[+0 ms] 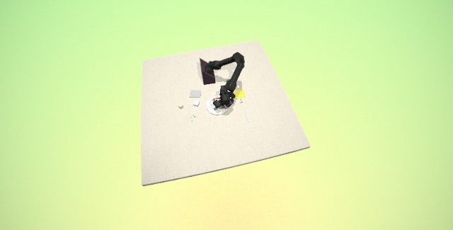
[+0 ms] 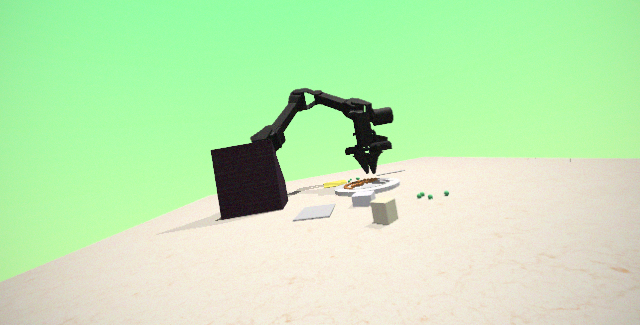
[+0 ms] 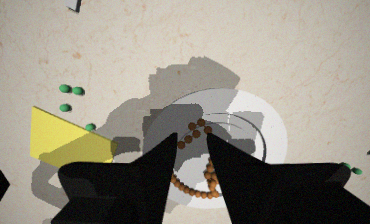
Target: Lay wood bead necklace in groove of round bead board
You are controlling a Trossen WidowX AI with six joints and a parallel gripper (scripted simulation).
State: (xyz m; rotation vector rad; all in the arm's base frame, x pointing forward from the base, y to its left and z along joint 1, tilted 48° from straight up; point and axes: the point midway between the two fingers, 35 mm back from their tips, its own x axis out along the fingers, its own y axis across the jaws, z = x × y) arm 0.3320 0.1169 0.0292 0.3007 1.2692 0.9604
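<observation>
My gripper tip is 3 cm past the round white bead board, 5 cm to the left of it and 2 cm above it. The rest, counted from my gripper tip: thin white strip: 12 cm ahead, 17 cm to the left, 3 cm below; then yellow card: 12 cm behind, 14 cm to the left, 3 cm below; then grey flat plate: 19 cm behind, 24 cm to the right, 3 cm below.
</observation>
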